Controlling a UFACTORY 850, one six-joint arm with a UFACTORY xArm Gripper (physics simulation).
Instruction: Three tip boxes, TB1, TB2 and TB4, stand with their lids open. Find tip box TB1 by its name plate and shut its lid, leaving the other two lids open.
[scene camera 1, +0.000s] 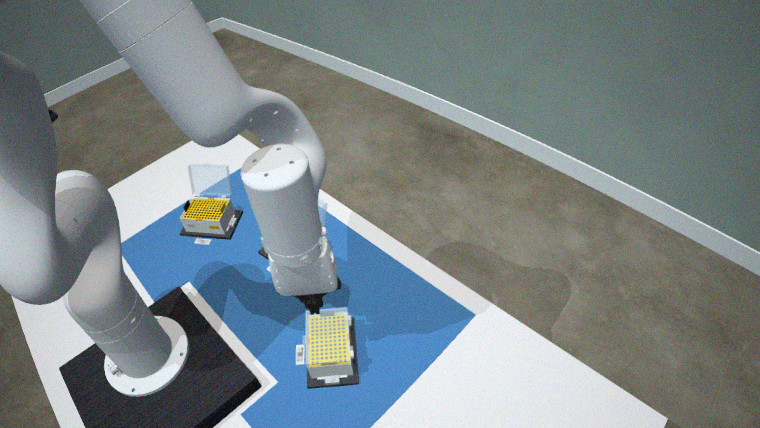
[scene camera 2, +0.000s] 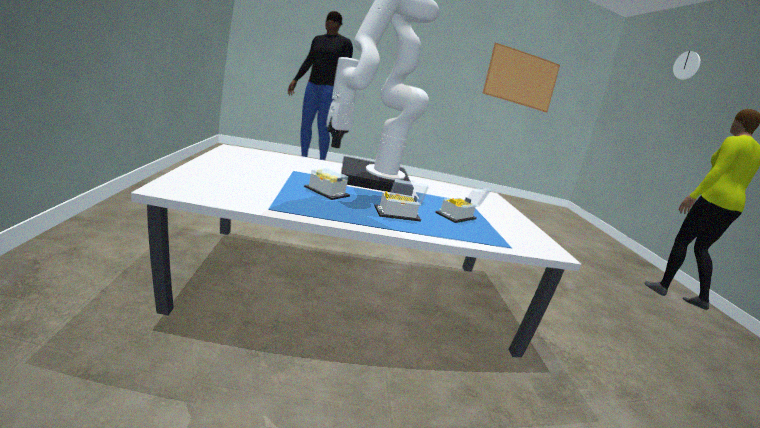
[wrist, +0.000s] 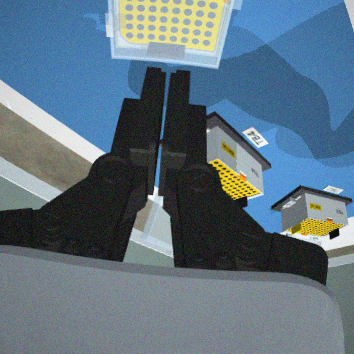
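Tip box TB1 (scene camera 1: 329, 340) (scene camera 2: 328, 184) (wrist: 170, 25) stands nearest the gripper. Its clear lid lies over the yellow rack; whether it is fully down I cannot tell. Its name plate (scene camera 1: 299, 354) is too small to read. My gripper (scene camera 1: 313, 309) (scene camera 2: 336, 144) (wrist: 165, 95) is shut and empty, above the box and apart from it, by one end in the wrist view. Tip box TB4 (scene camera 2: 399, 206) (wrist: 240, 152), with plate (wrist: 255, 136), has its lid (scene camera 2: 420, 191) up; the arm mostly hides it in scene camera 1. Tip box TB2 (scene camera 1: 206, 216) (scene camera 2: 458, 209) (wrist: 315, 212) has its lid (scene camera 1: 210, 180) (scene camera 2: 480, 197) up.
The boxes stand on dark bases on a blue mat (scene camera 1: 404, 303) (scene camera 2: 297, 196) on the white table (scene camera 1: 510, 372) (scene camera 2: 196, 180). The arm's black base plate (scene camera 1: 223, 366) is beside the mat. Two people stand beyond the table in scene camera 2.
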